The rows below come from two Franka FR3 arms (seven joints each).
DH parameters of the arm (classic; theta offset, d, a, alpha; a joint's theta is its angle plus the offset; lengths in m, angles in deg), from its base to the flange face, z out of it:
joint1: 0 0.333 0 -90
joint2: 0 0 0 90
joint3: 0 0.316 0.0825 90
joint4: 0 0 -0.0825 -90
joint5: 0 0.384 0 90
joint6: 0 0 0.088 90
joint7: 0 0.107 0 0
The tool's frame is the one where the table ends.
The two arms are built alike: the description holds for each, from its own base.
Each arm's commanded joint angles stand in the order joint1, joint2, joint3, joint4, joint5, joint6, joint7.
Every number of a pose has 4 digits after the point.
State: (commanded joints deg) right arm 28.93 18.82 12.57 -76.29 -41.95 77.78 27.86; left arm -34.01 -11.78 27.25 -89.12 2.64 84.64 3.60
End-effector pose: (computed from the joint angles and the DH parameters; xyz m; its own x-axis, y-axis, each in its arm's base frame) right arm 0.5356 0.3333 0.5548 0.9752 0.2104 0.0686 0.1147 -0.7456 0.6564; left arm 0.4837 -0.0200 0.7162 0.9790 -0.1736 0.1070 -0.1789 -0.9830 0.0418
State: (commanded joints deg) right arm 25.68 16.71 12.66 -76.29 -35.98 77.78 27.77; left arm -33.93 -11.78 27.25 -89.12 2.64 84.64 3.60
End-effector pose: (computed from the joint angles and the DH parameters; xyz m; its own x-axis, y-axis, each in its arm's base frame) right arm 0.5388 0.3074 0.5704 0.9881 0.1451 0.0517 0.0890 -0.8118 0.5771; left arm 0.4838 -0.0193 0.7162 0.9792 -0.1723 0.1070 -0.1775 -0.9832 0.0418
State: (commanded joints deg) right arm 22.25 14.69 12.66 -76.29 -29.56 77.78 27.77; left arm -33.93 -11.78 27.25 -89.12 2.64 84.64 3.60
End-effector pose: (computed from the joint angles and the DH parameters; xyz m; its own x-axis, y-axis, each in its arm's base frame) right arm 0.5412 0.2812 0.5853 0.9965 0.0782 0.0296 0.0540 -0.8720 0.4864; left arm 0.4838 -0.0193 0.7162 0.9792 -0.1723 0.1070 -0.1775 -0.9832 0.0418
